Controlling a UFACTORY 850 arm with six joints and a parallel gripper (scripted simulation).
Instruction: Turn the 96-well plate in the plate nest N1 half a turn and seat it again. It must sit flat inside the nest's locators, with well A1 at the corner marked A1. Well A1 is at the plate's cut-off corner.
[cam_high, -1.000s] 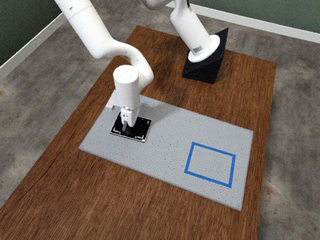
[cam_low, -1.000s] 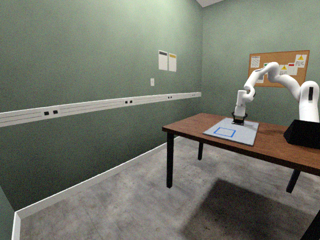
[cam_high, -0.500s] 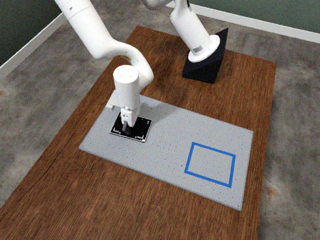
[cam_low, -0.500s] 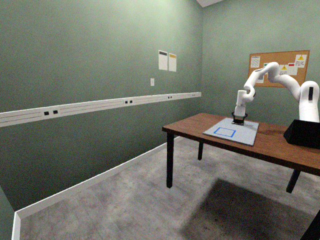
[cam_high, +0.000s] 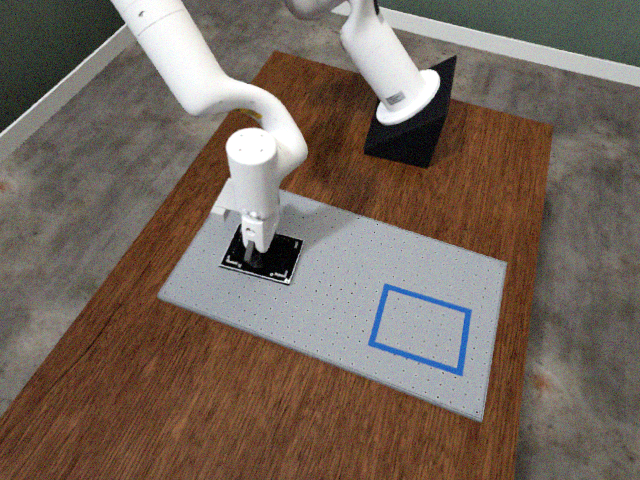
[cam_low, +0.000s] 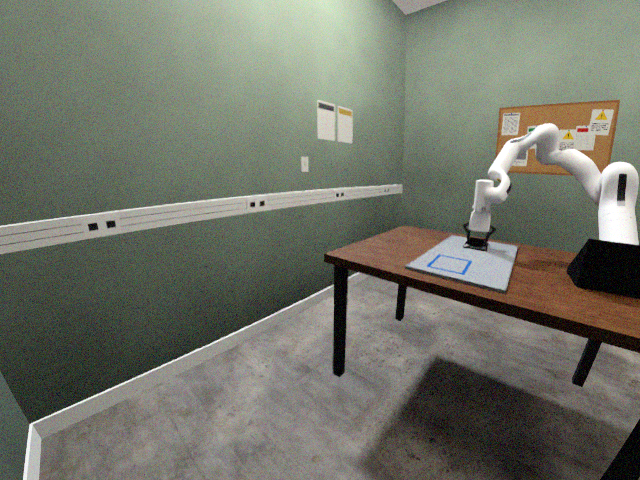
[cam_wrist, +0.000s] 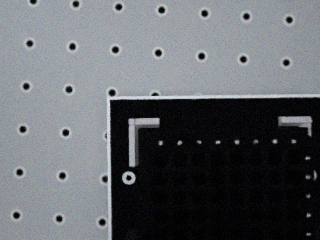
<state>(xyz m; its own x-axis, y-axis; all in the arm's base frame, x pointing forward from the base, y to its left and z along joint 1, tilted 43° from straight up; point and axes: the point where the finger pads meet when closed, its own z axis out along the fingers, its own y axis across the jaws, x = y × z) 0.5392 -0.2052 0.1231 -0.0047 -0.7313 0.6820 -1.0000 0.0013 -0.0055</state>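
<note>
The plate nest N1 lies 30 mm below my hand. Round my hand: black 96-well plate (10 mm below).
</note>
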